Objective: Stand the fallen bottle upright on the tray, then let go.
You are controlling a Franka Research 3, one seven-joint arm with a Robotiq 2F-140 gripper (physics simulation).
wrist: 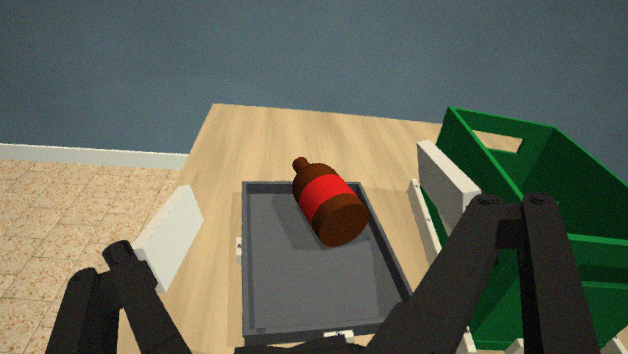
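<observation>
The brown bottle (pixel 328 202) with a red label is tipped over at the far part of the grey tray (pixel 300 295). Its round base faces the camera and its neck points away, up and slightly left in the view, over the tray's far rim. The picture does not show clearly whether it rests on the rim or is still moving. My gripper (pixel 304 183) is wide open. Its white pads stand well apart to the left and right of the bottle, touching neither side.
A green crate (pixel 530 190) with a handle opening stands to the right of the tray, behind the right finger. The wooden table (pixel 280 135) ends at a far edge before a blue-grey wall and at a left edge above the tiled floor.
</observation>
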